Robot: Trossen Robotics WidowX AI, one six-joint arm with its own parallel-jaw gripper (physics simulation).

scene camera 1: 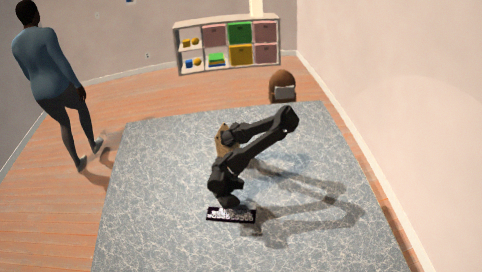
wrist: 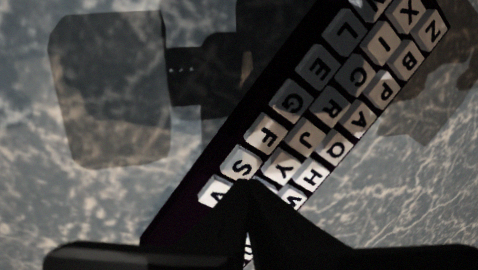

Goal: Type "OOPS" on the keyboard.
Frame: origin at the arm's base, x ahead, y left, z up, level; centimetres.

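Where they show: gripper, fingertip midpoint: [scene camera 1: 224, 208] [wrist: 246, 188]; arm's base, origin of the base link: [scene camera 1: 225, 139].
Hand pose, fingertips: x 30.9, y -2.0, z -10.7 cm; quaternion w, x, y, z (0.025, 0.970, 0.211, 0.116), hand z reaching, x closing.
Observation:
Each offset is from my fingertips to the top centre of the thing. "spot": to the spot under its first point. Level surfaces: height alone.
The black keyboard @(spot: dx +3.7, dy -5.2, dz -1.5 cm) [scene camera 1: 212, 217] [wrist: 175, 215] with white letter keys lies on the grey marbled surface, slanting across the wrist view. My gripper [wrist: 246, 188] is shut and empty, with its fingertips together over the keys. In the wrist view the tips appear at the lower edge of the S key @(dx +0.0, dy +0.3, dz -1.3 cm) [wrist: 241, 162], near the Y key @(dx +2.0, dy +0.9, dz -1.3 cm) [wrist: 281, 168]. Whether they touch a key cannot be told. The fingers partly cover the V key @(dx -0.3, dy -1.6, dz -1.3 cm) [wrist: 214, 191] and hide other keys behind them. The Q key @(dx +4.3, dy +2.9, dz -1.3 cm) [wrist: 338, 148] and P key @(dx +4.9, dy +6.6, dz -1.3 cm) [wrist: 383, 90] show to the right. No O key can be clearly made out.
The arm reaches from a brown base block [scene camera 1: 222, 140] on the marbled surface @(dz -2.9 cm) [scene camera 1: 160, 200]. A person [scene camera 1: 50, 65] in a blue top is at the left. A shelf unit [scene camera 1: 227, 19] with bins and a brown backpack [scene camera 1: 282, 82] are at the back. Arm shadows cross the surface.

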